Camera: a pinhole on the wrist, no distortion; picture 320 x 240 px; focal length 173.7 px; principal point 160.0 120.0 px. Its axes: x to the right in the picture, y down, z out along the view. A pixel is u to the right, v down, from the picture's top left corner.
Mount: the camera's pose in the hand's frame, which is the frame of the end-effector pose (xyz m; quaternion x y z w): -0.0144 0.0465 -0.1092 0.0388 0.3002 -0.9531 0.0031
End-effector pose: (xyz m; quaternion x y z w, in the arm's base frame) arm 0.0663 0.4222 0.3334 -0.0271 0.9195 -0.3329 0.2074
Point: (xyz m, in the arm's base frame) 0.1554 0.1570 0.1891
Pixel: 131 77
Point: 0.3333 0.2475 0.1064
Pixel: 193 8
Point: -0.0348 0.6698 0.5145
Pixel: behind the camera
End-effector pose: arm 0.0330 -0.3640 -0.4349 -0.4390 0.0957 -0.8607 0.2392
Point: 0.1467 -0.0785 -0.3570
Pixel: 207 157
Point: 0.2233 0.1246 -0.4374
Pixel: 265 178
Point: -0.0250 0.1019 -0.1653
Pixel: 149 228
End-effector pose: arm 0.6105 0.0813 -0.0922 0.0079 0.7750 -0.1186 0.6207
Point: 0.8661 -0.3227 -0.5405
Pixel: 14 113
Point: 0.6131 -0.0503 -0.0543
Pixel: 153 181
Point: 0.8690 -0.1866 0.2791
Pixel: 279 144
